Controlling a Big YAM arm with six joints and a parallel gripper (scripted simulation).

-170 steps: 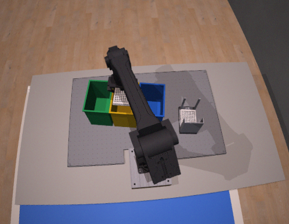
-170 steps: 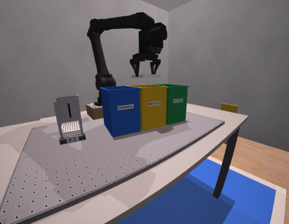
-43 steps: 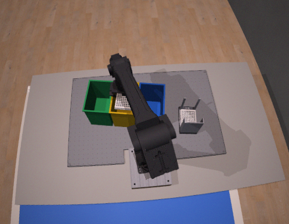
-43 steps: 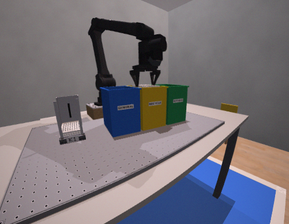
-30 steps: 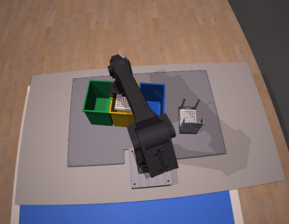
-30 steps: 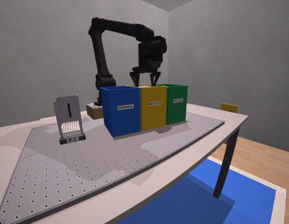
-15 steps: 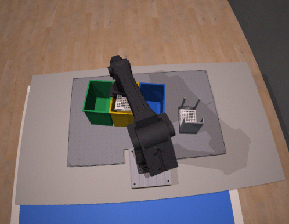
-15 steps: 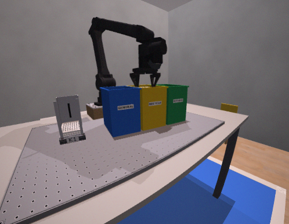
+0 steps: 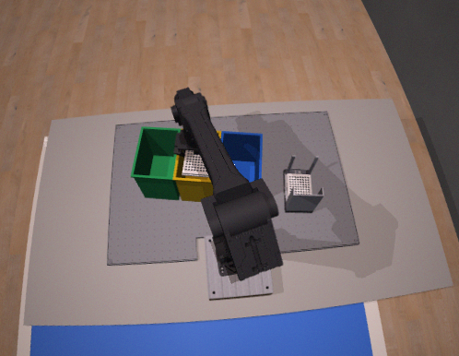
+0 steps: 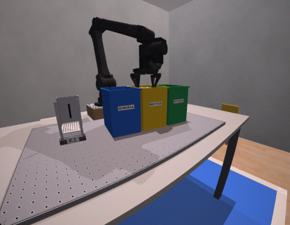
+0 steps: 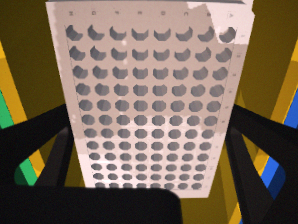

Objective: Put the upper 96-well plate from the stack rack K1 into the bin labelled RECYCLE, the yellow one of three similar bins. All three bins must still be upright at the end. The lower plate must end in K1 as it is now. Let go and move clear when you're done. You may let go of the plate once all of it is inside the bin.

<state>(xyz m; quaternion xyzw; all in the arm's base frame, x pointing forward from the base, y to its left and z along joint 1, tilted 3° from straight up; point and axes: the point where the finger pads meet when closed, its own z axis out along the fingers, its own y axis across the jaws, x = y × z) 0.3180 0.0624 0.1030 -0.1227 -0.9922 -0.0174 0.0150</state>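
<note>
Now: the 96-well plate right at my hand. The rest, counted from my hand: blue general bin (13 cm to the right, 8 cm below, 3 cm behind); then green bin (13 cm to the left, 8 cm below, 3 cm ahead); then yellow recycle bin (8 cm below).
</note>
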